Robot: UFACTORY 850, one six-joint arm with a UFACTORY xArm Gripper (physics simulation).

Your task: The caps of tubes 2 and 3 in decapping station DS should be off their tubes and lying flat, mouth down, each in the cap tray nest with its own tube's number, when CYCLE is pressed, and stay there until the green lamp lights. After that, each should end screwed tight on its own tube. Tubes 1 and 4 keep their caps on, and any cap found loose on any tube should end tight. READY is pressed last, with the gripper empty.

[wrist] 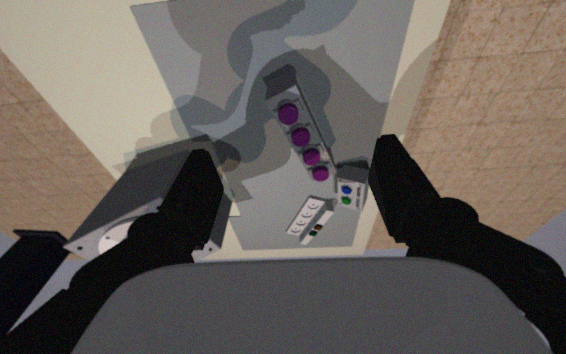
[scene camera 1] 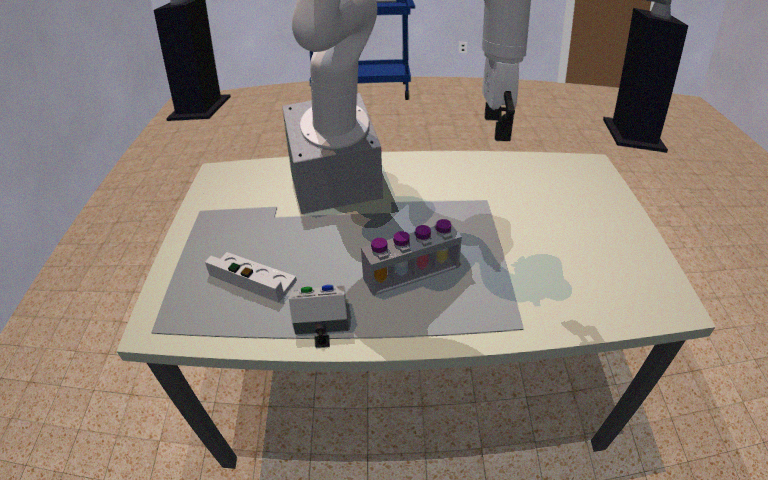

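The decapping station (scene camera 1: 416, 270) (wrist: 316, 131) stands on the grey mat and holds four tubes in a row, each with a purple cap on top. The caps (scene camera 1: 379, 245) (scene camera 1: 401, 238) (scene camera 1: 423, 232) (scene camera 1: 443, 225) show in the wrist view too, the nearest one (wrist: 288, 114) largest. Tube numbers are not readable, and whether a cap is loose cannot be told. The white cap tray (scene camera 1: 249, 275) (wrist: 306, 216) has four nests with no caps in them. The button box (scene camera 1: 318, 308) (wrist: 352, 194) has a green and a blue button. My gripper (scene camera 1: 499, 120) (wrist: 291, 164) is open and empty, high above the table.
The grey mat (scene camera 1: 186, 305) (wrist: 260, 235) lies on the pale table (scene camera 1: 594, 226). The arm's base block (scene camera 1: 339, 175) (wrist: 135, 185) stands at the table's back. Green and brown squares sit on the tray's side. A small black item (scene camera 1: 321, 340) lies before the button box.
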